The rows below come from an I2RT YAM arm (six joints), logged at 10 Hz.
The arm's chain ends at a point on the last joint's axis. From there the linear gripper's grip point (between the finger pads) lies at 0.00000 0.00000 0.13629 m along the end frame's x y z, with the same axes.
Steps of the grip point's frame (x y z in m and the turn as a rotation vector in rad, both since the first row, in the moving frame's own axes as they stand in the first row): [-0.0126, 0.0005, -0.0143, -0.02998, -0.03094, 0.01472]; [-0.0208, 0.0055, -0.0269, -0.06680, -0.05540, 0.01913]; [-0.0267, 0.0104, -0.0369, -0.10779, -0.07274, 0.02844]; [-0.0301, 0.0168, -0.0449, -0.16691, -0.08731, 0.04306]
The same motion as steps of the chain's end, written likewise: [-0.0084, -0.0036, -0.0142, -0.02998, -0.03094, 0.01472]; [-0.0132, -0.0035, -0.0264, -0.06680, -0.05540, 0.01913]; [-0.0166, -0.0041, -0.0357, -0.10779, -0.07274, 0.02844]; [-0.0178, -0.0056, -0.0425, -0.16691, -0.08731, 0.04306]
